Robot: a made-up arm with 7 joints. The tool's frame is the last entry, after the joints. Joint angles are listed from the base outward. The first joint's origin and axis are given. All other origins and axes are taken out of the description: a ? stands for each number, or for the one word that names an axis. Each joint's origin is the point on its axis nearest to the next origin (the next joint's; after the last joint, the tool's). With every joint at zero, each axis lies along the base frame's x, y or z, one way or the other. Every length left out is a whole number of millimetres.
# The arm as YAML. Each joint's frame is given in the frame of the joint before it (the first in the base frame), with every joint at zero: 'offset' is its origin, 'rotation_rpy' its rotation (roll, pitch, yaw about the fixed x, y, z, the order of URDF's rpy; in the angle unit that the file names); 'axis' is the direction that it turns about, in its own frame. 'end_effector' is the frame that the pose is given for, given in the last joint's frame.
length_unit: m
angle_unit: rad
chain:
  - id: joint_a
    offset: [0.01, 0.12, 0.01]
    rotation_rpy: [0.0, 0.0, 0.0]
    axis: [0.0, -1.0, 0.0]
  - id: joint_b
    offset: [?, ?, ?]
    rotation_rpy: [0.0, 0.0, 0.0]
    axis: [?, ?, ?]
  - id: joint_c
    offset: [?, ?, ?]
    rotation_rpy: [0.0, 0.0, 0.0]
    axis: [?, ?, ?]
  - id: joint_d
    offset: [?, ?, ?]
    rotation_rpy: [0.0, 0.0, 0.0]
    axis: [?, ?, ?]
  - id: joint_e
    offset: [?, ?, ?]
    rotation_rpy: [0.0, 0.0, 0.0]
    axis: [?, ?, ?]
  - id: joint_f
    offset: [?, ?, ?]
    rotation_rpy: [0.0, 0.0, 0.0]
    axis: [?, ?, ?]
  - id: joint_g
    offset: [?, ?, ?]
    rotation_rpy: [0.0, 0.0, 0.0]
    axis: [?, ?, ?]
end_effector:
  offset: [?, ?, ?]
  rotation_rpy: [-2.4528, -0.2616, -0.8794]
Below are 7 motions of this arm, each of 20 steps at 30 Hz.
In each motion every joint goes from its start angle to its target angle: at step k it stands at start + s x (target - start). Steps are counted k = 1, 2, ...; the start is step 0. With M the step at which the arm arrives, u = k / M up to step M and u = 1 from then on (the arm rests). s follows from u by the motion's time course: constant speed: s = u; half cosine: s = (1 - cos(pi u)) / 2; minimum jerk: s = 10 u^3 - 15 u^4 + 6 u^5.
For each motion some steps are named. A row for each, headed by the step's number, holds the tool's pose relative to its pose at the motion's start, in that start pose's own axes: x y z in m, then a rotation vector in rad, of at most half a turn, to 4 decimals.
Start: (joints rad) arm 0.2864 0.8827 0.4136 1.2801 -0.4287 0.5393 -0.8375
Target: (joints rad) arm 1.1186 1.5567 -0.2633 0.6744 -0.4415 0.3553 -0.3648
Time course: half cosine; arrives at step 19
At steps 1, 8, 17, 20:
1: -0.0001 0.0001 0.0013 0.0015 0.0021 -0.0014
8: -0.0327 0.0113 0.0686 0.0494 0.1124 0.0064
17: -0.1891 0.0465 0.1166 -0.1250 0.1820 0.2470
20: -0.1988 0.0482 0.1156 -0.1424 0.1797 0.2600

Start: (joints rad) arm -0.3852 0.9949 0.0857 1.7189 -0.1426 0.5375 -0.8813
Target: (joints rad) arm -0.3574 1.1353 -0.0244 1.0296 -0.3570 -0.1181 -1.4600
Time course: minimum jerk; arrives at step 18
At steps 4, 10, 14, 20:
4: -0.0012 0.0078 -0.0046 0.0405 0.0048 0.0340
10: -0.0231 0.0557 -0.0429 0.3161 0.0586 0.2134
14: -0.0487 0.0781 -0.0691 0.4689 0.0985 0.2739
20: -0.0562 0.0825 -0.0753 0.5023 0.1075 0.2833

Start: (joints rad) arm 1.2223 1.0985 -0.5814 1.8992 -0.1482 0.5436 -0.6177
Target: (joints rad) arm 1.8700 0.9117 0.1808 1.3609 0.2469 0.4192 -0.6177
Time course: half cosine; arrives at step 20
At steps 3, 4, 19, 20:
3: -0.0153 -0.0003 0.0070 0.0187 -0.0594 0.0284
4: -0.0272 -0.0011 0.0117 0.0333 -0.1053 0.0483
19: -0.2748 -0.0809 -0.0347 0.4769 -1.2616 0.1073
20: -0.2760 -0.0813 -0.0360 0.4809 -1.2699 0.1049

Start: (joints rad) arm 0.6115 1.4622 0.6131 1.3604 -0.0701 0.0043 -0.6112
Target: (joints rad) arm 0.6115 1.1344 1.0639 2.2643 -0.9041 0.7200 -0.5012
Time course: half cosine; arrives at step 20
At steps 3, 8, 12, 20:
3: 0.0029 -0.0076 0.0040 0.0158 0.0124 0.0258
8: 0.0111 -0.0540 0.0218 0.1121 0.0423 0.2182
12: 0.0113 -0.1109 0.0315 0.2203 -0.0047 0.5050
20: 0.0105 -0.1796 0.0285 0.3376 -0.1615 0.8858

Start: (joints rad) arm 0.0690 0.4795 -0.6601 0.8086 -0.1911 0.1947 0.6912
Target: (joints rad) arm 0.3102 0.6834 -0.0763 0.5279 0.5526 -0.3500 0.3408
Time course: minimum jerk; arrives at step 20
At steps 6, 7, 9, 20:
6: -0.0239 -0.0299 -0.0231 0.2224 -0.0545 -0.0403
7: -0.0338 -0.0426 -0.0350 0.3258 -0.0801 -0.0543
9: -0.0553 -0.0707 -0.0675 0.5826 -0.1449 -0.0791
20: -0.1030 -0.1263 -0.2112 1.5556 -0.4143 -0.0974

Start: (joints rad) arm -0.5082 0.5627 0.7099 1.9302 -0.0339 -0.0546 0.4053
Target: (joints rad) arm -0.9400 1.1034 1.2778 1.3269 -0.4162 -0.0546 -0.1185
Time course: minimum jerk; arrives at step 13
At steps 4, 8, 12, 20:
4: -0.0252 -0.0046 -0.0104 -0.0891 -0.0470 0.2041
8: -0.0889 -0.0428 -0.0190 -0.2394 -0.0699 0.8227
12: -0.1114 -0.0661 -0.0088 -0.2455 -0.0277 1.1197
20: -0.1117 -0.0664 -0.0086 -0.2453 -0.0269 1.1236

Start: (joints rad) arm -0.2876 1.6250 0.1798 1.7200 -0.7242 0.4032 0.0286
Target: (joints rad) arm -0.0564 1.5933 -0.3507 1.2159 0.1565 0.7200 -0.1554
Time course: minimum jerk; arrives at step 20
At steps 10, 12, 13, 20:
10: 0.0170 0.0654 -0.0363 -0.3770 -0.1934 -0.3457
12: 0.0250 0.0872 -0.0554 -0.5393 -0.2656 -0.4402
13: 0.0287 0.0964 -0.0649 -0.6156 -0.2980 -0.4771
20: 0.0392 0.1199 -0.0952 -0.8419 -0.3901 -0.5635

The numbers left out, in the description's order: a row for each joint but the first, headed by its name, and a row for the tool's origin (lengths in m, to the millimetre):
joint_b: xyz 0.04 0.0 0.03, axis 1.0 0.0 0.0
joint_c: xyz 0.0 0.02 -0.19, axis 0.0 0.0 1.0
joint_d: xyz -0.01 0.03 0.0, axis 0.0 -1.0 0.0
joint_e: xyz -0.01 0.0 -0.22, axis 0.0 0.0 1.0
joint_f: xyz 0.03 0.0 0.0, axis 0.0 1.0 0.0
joint_g: xyz 0.01 0.0 -0.01, axis -1.0 0.0 0.0
tool: xyz 0.0 0.02 -0.03

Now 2 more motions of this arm.
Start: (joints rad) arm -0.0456 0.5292 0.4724 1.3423 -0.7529 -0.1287 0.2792
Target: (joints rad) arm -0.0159 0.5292 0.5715 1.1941 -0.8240 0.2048 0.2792
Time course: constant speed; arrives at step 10
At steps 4, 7, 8, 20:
4: -0.0127 0.0128 -0.0136 -0.1367 -0.1450 0.0136
7: -0.0212 0.0218 -0.0252 -0.2386 -0.2537 0.0221
8: -0.0238 0.0247 -0.0293 -0.2725 -0.2898 0.0247
20: -0.0286 0.0303 -0.0377 -0.3403 -0.3619 0.0292

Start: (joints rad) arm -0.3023 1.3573 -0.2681 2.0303 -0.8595 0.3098 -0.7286
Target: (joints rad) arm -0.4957 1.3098 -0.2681 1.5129 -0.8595 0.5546 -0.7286
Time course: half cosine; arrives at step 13
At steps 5, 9, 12, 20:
5: 0.0257 0.0200 -0.0366 -0.2119 0.0920 0.0097
9: 0.0593 0.0339 -0.0969 -0.4953 0.2584 0.0323
12: 0.0718 0.0345 -0.1252 -0.6104 0.3437 0.0459
20: 0.0726 0.0345 -0.1273 -0.6185 0.3502 0.0469

